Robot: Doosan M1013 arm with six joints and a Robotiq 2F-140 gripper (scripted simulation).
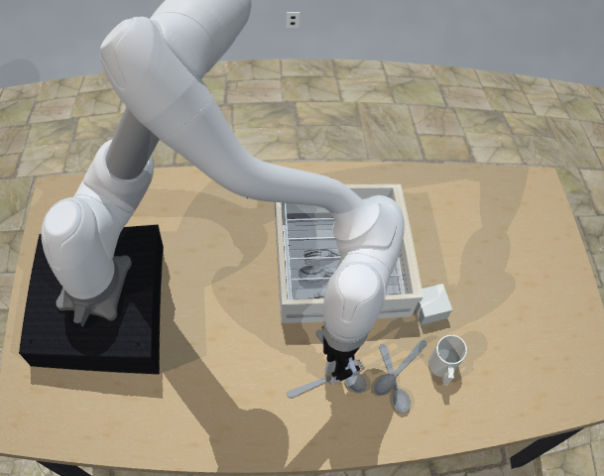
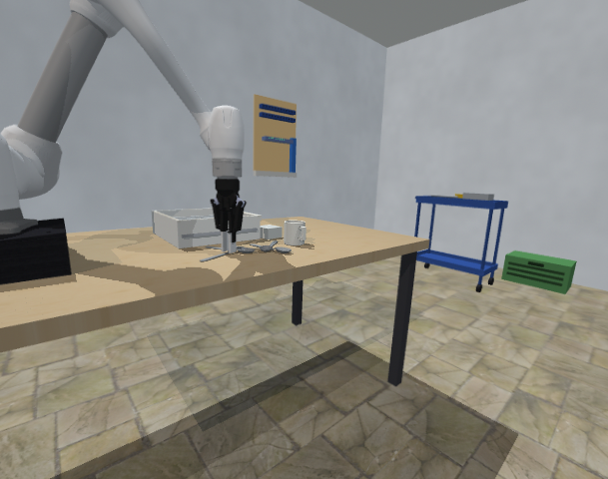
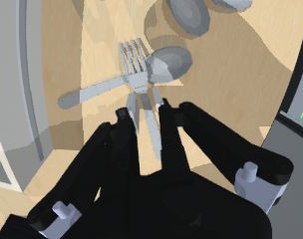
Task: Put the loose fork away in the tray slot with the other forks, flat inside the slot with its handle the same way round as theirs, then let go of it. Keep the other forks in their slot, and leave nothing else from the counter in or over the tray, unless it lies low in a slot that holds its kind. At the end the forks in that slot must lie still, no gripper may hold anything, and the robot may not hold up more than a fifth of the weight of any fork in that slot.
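Now: hand 330 mm to the right of the cutlery tray, 10 mm below it and 10 mm past it. Round my hand: small white box 230 mm ahead, 220 mm to the left, 20 mm below; white mug 270 mm ahead, 60 mm to the left.
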